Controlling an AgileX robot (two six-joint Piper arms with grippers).
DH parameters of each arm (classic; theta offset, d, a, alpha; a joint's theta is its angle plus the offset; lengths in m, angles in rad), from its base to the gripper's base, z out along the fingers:
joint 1: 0 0.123 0 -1.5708
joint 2: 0.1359 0 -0.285 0
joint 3: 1.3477 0 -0.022 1.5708
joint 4: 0 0.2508 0 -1.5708
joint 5: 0 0 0.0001 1.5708
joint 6: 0 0.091 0 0
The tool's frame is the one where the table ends.
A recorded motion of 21 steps. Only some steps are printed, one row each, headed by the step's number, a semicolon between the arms.
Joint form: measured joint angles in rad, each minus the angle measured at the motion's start. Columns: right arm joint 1, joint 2, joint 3, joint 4, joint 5, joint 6; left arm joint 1, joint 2, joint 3, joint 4, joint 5, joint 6.
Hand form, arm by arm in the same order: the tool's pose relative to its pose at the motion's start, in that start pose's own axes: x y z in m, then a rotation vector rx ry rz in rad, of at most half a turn. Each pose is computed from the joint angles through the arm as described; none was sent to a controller.
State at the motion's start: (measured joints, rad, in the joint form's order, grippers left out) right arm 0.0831 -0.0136 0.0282 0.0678 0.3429 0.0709; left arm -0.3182 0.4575 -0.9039 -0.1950 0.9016 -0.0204
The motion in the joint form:
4: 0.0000 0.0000 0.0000 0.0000 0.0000 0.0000; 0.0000 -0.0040 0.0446 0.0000 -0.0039 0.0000
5: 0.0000 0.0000 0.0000 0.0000 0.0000 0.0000; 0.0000 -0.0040 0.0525 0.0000 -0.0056 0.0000
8: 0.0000 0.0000 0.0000 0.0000 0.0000 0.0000; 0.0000 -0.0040 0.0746 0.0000 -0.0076 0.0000
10: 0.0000 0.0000 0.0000 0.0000 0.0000 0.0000; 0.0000 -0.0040 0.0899 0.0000 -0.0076 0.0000
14: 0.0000 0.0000 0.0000 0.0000 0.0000 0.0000; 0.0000 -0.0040 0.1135 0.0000 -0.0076 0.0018
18: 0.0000 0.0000 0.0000 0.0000 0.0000 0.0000; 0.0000 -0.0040 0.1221 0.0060 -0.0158 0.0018
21: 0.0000 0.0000 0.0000 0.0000 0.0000 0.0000; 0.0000 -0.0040 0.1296 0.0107 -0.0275 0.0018
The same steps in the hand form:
4: 0.0000 0.0000 0.0000 0.0000 0.0000 0.0000; 0.0100 0.0027 0.0079 -0.0056 0.0358 -0.0062
5: 0.0000 0.0000 0.0000 0.0000 0.0000 0.0000; 0.0117 0.0032 0.0095 -0.0067 0.0419 -0.0074
8: 0.0000 0.0000 0.0000 0.0000 0.0000 0.0000; 0.0167 0.0046 0.0138 -0.0098 0.0615 -0.0107
10: 0.0000 0.0000 0.0000 0.0000 0.0000 0.0000; 0.0204 0.0056 0.0167 -0.0119 0.0764 -0.0130
14: 0.0000 0.0000 0.0000 0.0000 0.0000 0.0000; 0.0261 0.0071 0.0210 -0.0152 0.0995 -0.0148
18: 0.0000 0.0000 0.0000 0.0000 0.0000 0.0000; 0.0275 0.0081 0.0226 -0.0207 0.0997 -0.0120
21: 0.0000 0.0000 0.0000 0.0000 0.0000 0.0000; 0.0283 0.0089 0.0241 -0.0251 0.0954 -0.0098

